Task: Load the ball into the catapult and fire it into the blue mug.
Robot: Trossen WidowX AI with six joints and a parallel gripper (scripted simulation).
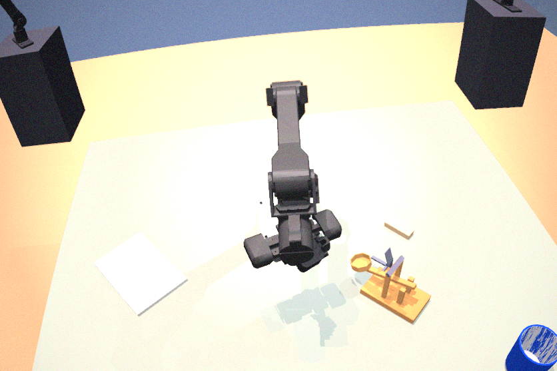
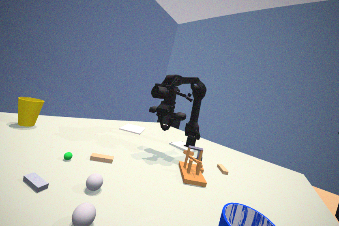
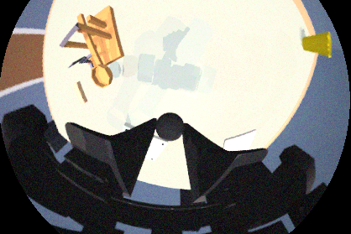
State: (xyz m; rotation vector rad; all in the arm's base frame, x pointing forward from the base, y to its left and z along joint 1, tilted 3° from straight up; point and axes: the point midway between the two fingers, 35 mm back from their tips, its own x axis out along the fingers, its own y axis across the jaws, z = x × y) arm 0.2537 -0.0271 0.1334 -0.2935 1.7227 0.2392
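The orange wooden catapult lies 1 cm ahead of my gripper tip, 20 cm to the left of it and 7 cm below it. From my gripper tip the other things lie so: green ball 41 cm ahead, 2 cm to the right, 11 cm below; dark ball 1 cm above; white sheet 8 cm behind, 37 cm to the right, 11 cm below.
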